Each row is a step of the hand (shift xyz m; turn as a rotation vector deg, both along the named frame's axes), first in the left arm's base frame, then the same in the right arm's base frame.
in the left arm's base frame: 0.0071 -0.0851 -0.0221 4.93 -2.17 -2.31
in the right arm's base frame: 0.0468 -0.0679 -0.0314 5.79 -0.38 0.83
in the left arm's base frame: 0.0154 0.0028 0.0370 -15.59 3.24 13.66
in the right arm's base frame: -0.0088 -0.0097 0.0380 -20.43 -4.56 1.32
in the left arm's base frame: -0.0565 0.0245 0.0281 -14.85 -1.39 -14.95
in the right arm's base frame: -0.0671 0.0034 -0.0084 -3.01 2.47 -20.76
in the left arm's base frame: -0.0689 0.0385 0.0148 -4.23 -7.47 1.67
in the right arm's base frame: -0.0744 0.0196 -0.0229 -1.56 -8.05 -3.05
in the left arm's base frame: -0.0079 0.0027 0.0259 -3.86 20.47 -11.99
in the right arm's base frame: -0.0208 -0.0087 0.0152 -3.70 22.76 -6.79
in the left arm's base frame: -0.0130 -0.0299 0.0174 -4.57 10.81 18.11
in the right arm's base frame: -0.0089 -0.0358 -0.0017 -16.93 2.15 13.21
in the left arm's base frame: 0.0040 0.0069 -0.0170 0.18 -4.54 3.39
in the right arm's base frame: 0.0098 0.0135 -0.0087 -0.09 -5.43 1.64
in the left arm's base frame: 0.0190 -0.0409 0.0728 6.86 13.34 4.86
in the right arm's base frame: -0.0099 -0.0629 0.0573 -1.93 11.22 10.91
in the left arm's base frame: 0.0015 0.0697 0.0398 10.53 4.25 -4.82
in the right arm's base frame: -0.0443 0.0482 0.0465 9.22 7.23 3.87
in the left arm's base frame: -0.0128 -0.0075 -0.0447 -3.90 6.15 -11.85
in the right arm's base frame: 0.0165 0.0088 -0.0432 1.17 9.66 -9.94
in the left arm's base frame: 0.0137 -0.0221 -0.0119 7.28 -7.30 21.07
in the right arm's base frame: 0.0246 -0.0136 -0.0054 -3.08 -13.82 18.70
